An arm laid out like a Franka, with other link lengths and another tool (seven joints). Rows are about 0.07 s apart.
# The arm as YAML. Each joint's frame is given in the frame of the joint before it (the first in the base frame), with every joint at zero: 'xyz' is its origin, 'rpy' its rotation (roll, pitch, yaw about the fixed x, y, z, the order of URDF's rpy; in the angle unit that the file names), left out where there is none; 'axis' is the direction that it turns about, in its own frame. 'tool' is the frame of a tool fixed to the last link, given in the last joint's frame.
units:
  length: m
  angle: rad
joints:
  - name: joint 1
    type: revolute
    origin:
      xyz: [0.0, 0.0, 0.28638]
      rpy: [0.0, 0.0, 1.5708]
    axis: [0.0, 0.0, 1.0]
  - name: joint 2
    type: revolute
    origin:
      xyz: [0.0, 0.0, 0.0]
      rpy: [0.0, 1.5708, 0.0]
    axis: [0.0, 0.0, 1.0]
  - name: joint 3
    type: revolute
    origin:
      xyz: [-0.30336, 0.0, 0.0]
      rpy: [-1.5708, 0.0, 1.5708]
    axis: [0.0, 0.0, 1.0]
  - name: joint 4
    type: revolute
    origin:
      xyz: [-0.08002, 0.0, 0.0]
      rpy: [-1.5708, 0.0, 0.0]
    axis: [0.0, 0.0, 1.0]
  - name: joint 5
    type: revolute
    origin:
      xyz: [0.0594, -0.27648, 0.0]
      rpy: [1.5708, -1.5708, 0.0]
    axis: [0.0, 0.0, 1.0]
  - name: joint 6
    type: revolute
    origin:
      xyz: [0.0, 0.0, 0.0]
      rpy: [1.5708, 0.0, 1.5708]
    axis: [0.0, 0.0, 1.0]
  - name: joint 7
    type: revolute
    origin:
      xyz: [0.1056, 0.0, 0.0]
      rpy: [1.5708, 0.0, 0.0]
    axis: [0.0, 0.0, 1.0]
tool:
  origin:
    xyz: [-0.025, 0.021, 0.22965]
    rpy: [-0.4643, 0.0, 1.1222]
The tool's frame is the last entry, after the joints.
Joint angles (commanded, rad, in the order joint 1, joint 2, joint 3, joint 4, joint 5, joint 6, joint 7), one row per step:
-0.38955, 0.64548, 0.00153, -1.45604, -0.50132, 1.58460, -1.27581
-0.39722, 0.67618, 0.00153, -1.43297, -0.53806, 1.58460, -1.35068
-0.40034, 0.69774, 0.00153, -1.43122, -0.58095, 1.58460, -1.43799
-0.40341, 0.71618, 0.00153, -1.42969, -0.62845, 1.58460, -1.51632
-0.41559, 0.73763, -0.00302, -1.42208, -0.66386, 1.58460, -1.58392
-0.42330, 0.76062, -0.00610, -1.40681, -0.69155, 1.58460, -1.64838
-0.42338, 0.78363, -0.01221, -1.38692, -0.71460, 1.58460, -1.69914
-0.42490, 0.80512, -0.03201, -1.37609, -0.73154, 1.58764, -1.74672
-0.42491, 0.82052, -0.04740, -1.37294, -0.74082, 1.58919, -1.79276
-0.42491, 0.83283, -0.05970, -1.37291, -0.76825, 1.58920, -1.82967
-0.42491, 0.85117, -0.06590, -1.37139, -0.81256, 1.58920, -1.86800
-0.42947, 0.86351, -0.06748, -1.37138, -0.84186, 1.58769, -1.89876
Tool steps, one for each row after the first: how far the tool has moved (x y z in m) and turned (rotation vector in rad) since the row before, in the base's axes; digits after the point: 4 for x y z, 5 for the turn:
0.0024, -0.0117, -0.0070, 0.01770, 0.04109, 0.06750
-0.0010, -0.0084, -0.0077, 0.02648, 0.06052, 0.08305
-0.0008, -0.0090, -0.0052, 0.01808, 0.05897, 0.07741
-0.0045, -0.0129, -0.0060, 0.01834, 0.05152, 0.04947
-0.0009, -0.0096, -0.0058, 0.02181, 0.04315, 0.04757
0.0018, -0.0072, -0.0044, 0.01306, 0.03383, 0.04083
-0.0050, -0.0112, -0.0053, 0.01031, 0.03967, 0.02535
-0.0050, -0.0066, -0.0055, 0.01909, 0.03818, 0.02315
-0.0047, -0.0083, -0.0020, 0.00251, 0.04197, 0.02892
-0.0026, -0.0084, -0.0033, -0.00183, 0.05253, 0.04317
-0.0034, -0.0061, -0.0029, 0.00518, 0.03955, 0.02700

